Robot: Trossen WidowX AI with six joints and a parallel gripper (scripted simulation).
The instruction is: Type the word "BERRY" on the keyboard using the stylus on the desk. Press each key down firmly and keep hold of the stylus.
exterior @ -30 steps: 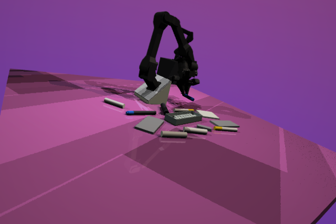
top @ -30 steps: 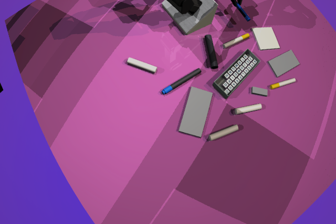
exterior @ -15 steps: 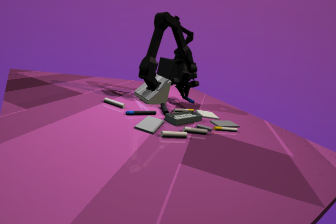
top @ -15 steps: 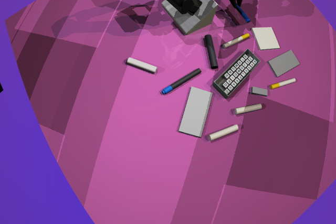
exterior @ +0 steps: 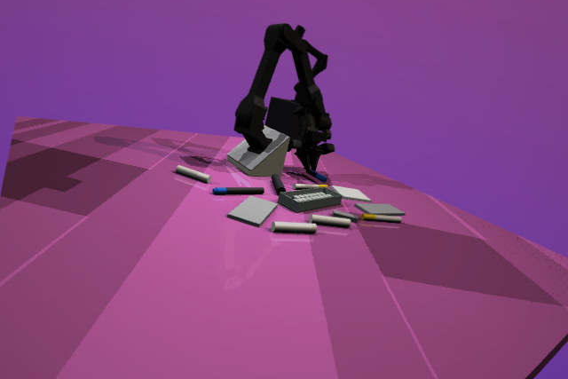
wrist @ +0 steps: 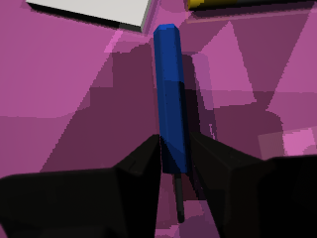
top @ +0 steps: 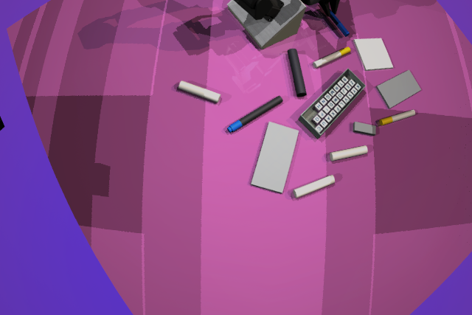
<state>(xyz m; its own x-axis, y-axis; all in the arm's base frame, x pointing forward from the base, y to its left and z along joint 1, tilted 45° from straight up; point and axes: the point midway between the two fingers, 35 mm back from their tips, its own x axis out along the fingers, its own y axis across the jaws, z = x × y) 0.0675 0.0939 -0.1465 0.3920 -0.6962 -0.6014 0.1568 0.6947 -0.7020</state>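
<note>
Right now the blue stylus is 10 mm behind my gripper tip. From my gripper tip the other things lie so: white pad 150 mm ahead, 20 mm to the left, 10 mm below; then small grey block 280 mm ahead, 170 mm to the right, 10 mm below; then blue-tipped black marker 380 mm to the right, 90 mm ahead, 10 mm below.
</note>
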